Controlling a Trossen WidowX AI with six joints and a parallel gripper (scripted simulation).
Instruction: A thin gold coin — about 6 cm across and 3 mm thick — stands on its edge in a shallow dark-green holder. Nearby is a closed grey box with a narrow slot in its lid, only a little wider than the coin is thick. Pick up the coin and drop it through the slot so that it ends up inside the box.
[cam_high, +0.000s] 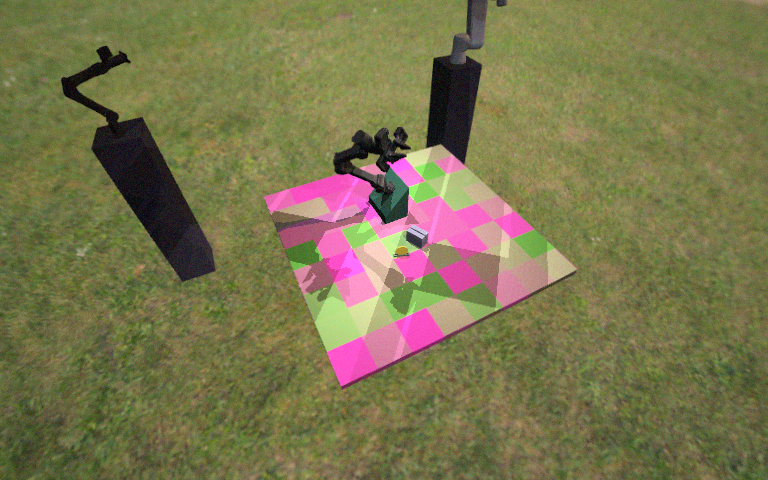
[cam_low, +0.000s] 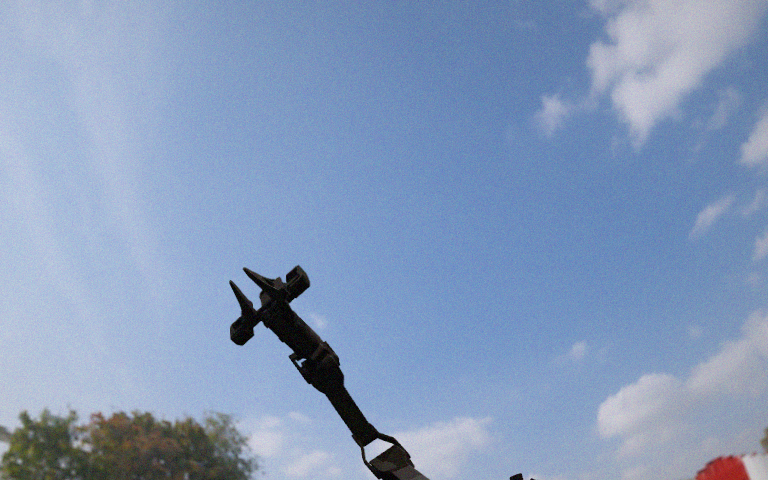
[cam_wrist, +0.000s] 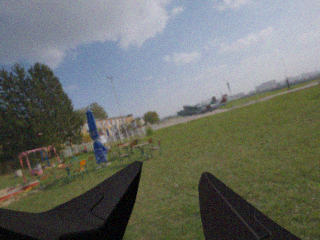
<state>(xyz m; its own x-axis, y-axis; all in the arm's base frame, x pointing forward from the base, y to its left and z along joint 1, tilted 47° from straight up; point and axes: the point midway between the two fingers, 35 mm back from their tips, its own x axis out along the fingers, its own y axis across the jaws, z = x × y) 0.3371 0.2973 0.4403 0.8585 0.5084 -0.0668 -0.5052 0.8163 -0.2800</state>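
Now: the gold coin 62 cm below my gripper tip, 4 cm behind it and 1 cm to the left of it.
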